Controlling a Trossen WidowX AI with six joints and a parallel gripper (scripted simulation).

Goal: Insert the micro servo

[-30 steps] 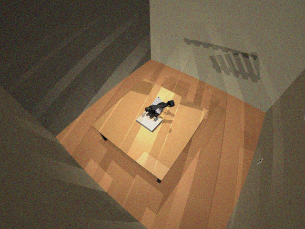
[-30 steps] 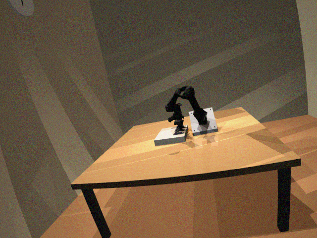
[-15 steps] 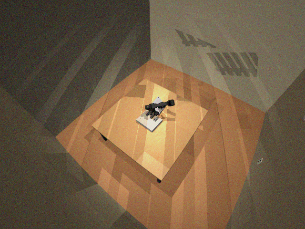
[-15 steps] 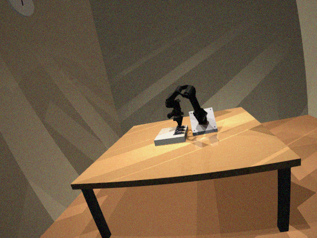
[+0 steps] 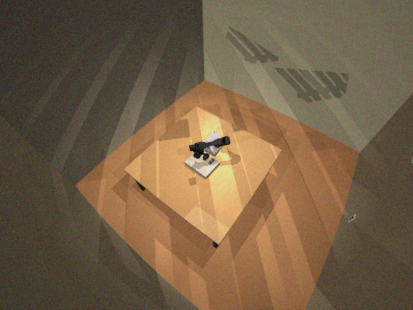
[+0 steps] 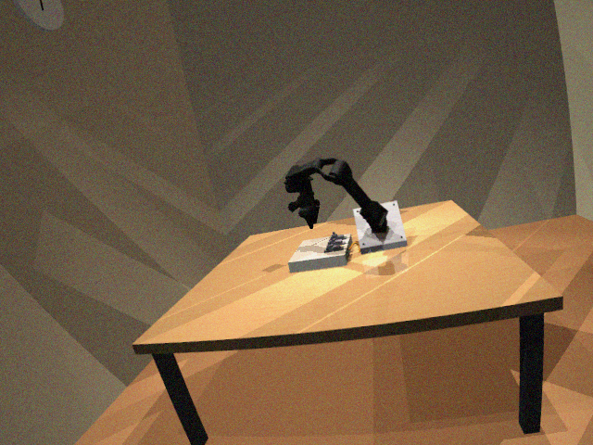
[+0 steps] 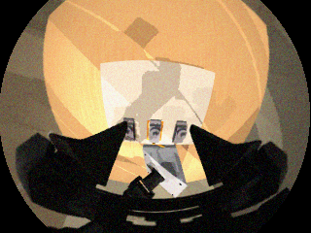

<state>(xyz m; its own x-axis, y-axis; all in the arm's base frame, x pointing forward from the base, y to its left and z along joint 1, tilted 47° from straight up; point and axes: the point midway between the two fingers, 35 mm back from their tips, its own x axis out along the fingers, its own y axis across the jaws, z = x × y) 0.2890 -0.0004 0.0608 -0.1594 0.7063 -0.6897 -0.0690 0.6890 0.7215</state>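
The white deck is 120 mm below my gripper tip and 30 mm ahead of it.
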